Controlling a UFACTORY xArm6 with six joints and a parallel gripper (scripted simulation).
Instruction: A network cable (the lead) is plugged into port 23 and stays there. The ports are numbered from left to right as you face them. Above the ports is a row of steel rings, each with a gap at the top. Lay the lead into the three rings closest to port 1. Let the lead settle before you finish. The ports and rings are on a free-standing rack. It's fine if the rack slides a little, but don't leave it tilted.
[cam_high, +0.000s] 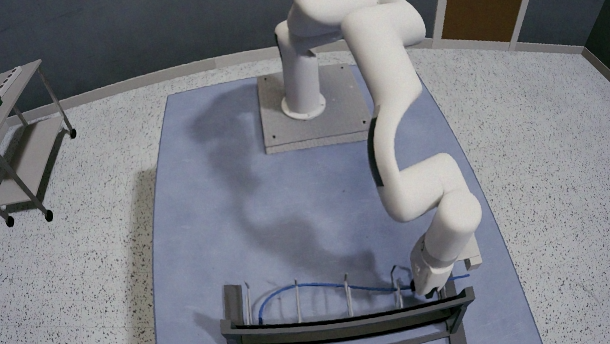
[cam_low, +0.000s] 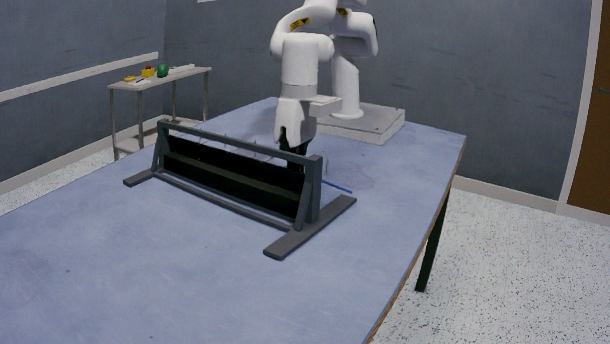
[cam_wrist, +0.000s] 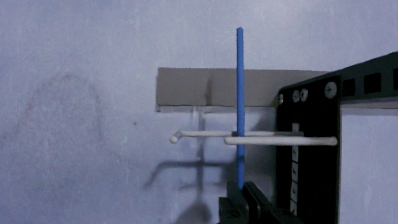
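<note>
The rack is 40 mm ahead of my hand, 160 mm to the right of it and 20 mm below it.
</note>
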